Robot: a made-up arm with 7 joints. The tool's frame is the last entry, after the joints. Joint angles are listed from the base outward. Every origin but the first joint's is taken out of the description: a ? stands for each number. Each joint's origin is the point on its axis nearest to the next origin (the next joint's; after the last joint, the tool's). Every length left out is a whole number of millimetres.
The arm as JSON. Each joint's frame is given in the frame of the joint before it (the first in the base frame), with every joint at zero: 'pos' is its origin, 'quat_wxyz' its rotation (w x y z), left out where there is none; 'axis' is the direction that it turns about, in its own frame. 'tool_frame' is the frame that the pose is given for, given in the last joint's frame.
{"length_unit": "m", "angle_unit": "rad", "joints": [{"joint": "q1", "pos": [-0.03, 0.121, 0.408], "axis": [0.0, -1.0, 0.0]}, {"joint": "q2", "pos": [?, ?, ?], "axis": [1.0, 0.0, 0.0]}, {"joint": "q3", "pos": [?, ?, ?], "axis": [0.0, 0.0, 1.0]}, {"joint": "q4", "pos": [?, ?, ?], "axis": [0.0, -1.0, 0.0]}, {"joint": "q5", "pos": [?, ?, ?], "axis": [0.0, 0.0, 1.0]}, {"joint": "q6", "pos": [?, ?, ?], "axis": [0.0, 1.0, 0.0]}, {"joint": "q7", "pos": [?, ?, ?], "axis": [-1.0, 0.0, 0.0]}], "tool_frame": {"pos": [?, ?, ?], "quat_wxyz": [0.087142, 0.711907, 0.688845, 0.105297]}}
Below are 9 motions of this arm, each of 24 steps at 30 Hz.
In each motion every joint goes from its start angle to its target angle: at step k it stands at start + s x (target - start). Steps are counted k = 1, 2, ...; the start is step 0. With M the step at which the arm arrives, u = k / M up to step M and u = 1 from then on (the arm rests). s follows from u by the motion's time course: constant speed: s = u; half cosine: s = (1 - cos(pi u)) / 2; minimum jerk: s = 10 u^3 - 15 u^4 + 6 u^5.
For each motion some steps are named. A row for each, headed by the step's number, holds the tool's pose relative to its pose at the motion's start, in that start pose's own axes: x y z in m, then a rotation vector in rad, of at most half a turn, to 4 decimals.
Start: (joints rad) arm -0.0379 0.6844 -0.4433 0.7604 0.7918 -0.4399 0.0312
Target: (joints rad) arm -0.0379 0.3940 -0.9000 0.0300 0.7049 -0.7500 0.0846
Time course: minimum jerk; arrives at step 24
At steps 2, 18, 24:
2: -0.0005 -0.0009 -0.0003 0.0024 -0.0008 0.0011
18: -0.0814 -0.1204 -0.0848 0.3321 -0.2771 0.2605
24: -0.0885 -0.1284 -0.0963 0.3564 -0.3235 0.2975

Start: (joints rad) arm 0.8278 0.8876 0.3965 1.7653 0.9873 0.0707 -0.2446
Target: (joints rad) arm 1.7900 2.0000 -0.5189 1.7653 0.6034 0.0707 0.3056
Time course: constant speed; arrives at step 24
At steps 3, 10, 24:
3: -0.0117 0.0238 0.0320 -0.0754 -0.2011 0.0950
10: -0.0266 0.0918 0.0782 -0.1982 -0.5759 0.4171
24: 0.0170 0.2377 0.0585 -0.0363 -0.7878 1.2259

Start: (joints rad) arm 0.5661 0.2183 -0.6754 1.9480 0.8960 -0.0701 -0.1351
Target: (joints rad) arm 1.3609 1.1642 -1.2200 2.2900 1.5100 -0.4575 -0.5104
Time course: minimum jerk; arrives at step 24
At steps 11, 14, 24:
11: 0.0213 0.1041 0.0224 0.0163 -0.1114 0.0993
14: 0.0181 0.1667 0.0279 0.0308 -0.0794 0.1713
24: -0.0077 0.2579 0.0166 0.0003 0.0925 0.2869

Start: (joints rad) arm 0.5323 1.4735 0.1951 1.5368 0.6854 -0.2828 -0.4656
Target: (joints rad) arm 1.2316 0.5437 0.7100 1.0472 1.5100 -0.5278 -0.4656
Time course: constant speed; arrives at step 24
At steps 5, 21, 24:
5: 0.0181 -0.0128 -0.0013 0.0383 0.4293 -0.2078
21: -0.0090 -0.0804 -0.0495 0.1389 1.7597 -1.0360
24: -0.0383 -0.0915 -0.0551 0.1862 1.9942 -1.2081

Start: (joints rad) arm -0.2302 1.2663 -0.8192 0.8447 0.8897 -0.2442 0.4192
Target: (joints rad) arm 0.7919 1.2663 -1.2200 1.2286 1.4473 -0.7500 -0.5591
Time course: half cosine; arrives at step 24
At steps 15, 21, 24:
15: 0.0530 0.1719 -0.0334 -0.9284 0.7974 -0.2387
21: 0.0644 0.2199 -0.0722 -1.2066 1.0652 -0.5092
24: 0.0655 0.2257 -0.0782 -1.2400 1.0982 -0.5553

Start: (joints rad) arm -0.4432 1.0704 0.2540 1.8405 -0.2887 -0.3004 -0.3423
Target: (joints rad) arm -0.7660 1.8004 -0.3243 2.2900 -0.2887 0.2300 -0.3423
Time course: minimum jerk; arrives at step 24
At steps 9, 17, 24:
9: 0.0169 0.0133 -0.0062 -0.0811 -0.2624 -0.0408
17: 0.0684 0.0386 -0.0163 -0.2136 -0.8231 -0.1218
24: 0.0857 0.0438 -0.0142 -0.2413 -0.9748 -0.1373

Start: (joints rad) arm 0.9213 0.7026 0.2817 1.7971 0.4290 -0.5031 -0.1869
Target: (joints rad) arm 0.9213 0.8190 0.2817 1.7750 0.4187 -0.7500 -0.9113
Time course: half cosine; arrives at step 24
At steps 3, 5, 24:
3: 0.0013 0.0001 0.0002 -0.0092 0.0235 0.0079
5: 0.0034 0.0002 0.0004 -0.0250 0.0639 0.0207
24: 0.0303 0.0008 0.0022 -0.2367 0.6305 0.1070

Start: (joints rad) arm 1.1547 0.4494 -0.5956 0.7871 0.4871 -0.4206 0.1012
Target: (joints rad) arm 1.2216 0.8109 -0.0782 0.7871 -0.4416 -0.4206 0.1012
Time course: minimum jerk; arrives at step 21
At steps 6, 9, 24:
6: 0.0270 0.0036 -0.0024 -0.0072 -0.0022 0.1462
9: 0.0693 0.0112 -0.0081 -0.0012 -0.0025 0.3732
24: 0.1921 0.0499 -0.0393 0.1330 0.0207 1.0050

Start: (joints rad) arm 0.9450 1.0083 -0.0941 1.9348 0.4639 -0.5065 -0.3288
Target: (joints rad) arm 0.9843 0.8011 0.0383 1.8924 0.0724 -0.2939 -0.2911
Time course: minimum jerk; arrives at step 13
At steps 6, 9, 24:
6: -0.0161 -0.0109 -0.0045 0.0069 -0.0248 0.1487
9: -0.0307 -0.0220 -0.0075 0.0330 -0.0329 0.2929
24: -0.0369 -0.0272 -0.0084 0.0504 -0.0323 0.3564

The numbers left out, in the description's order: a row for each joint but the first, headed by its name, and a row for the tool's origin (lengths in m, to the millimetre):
q2: 0.041 0.0 0.023
q3: 0.0 -0.01 -0.333
q4: 0.016 -0.002 0.0
q5: 0.024 0.0 -0.154
q6: 0.028 -0.047 0.0
q7: 0.02 0.0 0.005
tool: 0.0 0.011 -0.017

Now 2 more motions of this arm.
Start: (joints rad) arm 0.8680 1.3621 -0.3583 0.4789 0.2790 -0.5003 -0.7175
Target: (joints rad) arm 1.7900 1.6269 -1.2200 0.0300 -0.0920 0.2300 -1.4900
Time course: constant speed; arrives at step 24
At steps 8, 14, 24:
8: 0.0446 -0.0257 0.0293 0.1006 0.1960 0.4719
14: 0.0865 -0.0522 0.0359 0.1579 0.3420 0.8621
24: 0.1573 -0.1055 0.0092 0.1978 0.4873 1.5584

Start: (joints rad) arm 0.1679 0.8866 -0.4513 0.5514 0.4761 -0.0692 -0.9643
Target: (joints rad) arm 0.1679 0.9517 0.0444 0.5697 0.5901 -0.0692 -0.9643
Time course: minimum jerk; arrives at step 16
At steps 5, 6, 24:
5: 0.0107 0.0026 0.0167 0.0610 0.0711 -0.0512
6: 0.0168 0.0037 0.0253 0.0926 0.1086 -0.0789
24: 0.0734 0.0039 0.0842 0.3191 0.3945 -0.3050

